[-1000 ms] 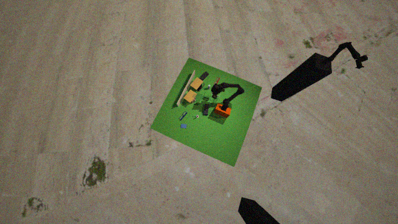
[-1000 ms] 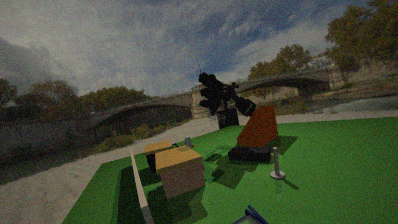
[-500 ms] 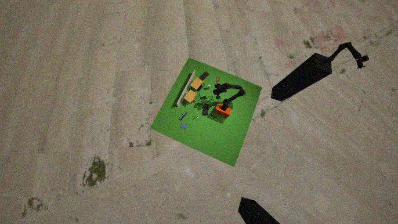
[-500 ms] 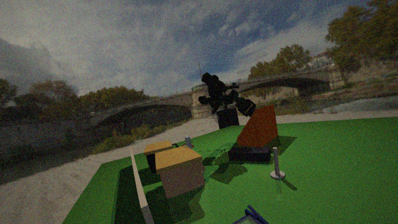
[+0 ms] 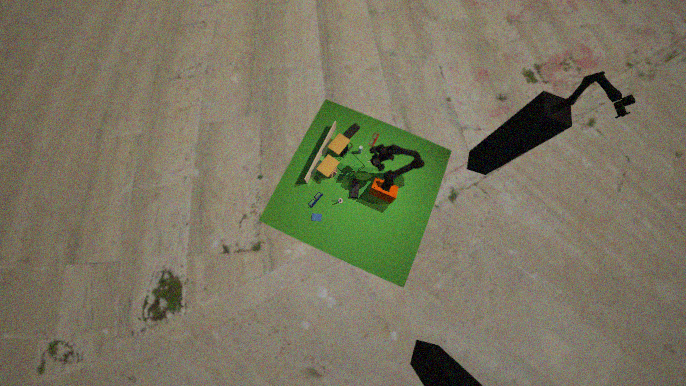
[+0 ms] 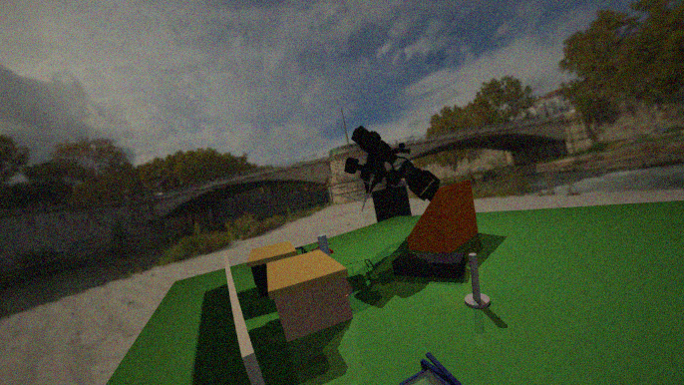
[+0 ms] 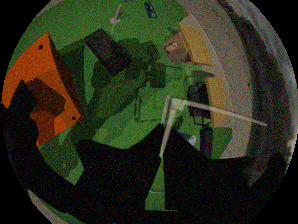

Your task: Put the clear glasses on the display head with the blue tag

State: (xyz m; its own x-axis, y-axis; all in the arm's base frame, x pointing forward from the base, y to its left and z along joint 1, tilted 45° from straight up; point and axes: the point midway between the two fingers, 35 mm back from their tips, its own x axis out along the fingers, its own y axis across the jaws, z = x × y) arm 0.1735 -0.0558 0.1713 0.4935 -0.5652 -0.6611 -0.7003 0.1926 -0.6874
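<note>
Right now the display head is 29 cm ahead of my gripper tip, 11 cm to the left of it and 15 cm below it. Also, from my gripper tip: small blue square 28 cm ahead, 52 cm to the left, 21 cm below; then grey peg 14 cm ahead, 33 cm to the left, 18 cm below; then pale strip 42 cm ahead, 3 cm to the right, 15 cm below.
</note>
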